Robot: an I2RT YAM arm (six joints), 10 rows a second.
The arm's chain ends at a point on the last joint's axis. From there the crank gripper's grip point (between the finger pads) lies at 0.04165 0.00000 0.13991 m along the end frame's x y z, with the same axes.
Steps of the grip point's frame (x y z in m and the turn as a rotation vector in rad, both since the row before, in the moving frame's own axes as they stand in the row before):
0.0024, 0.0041, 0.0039, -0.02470, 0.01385, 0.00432
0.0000, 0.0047, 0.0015, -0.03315, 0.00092, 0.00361
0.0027, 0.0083, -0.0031, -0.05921, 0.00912, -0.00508
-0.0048, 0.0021, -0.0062, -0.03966, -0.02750, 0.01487
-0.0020, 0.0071, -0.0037, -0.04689, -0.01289, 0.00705
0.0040, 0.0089, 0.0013, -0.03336, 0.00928, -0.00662
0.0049, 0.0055, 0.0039, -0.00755, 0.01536, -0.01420
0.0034, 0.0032, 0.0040, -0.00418, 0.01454, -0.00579
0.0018, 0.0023, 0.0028, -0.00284, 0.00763, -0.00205
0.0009, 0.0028, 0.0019, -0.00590, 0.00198, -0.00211
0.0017, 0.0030, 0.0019, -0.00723, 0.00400, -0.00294
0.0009, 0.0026, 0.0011, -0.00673, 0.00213, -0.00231
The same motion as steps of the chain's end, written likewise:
0.0005, 0.0005, 0.0045, -0.02470, 0.01385, 0.00432
-0.0001, -0.0001, 0.0016, -0.03315, 0.00092, 0.00361
0.0014, 0.0002, -0.0025, -0.05921, 0.00912, -0.00508
-0.0009, -0.0041, -0.0072, -0.03966, -0.02750, 0.01487
-0.0002, 0.0002, -0.0041, -0.04689, -0.01289, 0.00705
0.0027, 0.0045, 0.0018, -0.03336, 0.00928, -0.00662
0.0028, 0.0051, 0.0046, -0.00755, 0.01536, -0.01420
0.0014, 0.0029, 0.0046, -0.00418, 0.01454, -0.00579
0.0007, 0.0020, 0.0031, -0.00284, 0.00763, -0.00205
0.0006, 0.0021, 0.0020, -0.00590, 0.00198, -0.00211
0.0011, 0.0021, 0.0021, -0.00723, 0.00400, -0.00294
0.0006, 0.0018, 0.0012, -0.00673, 0.00213, -0.00231

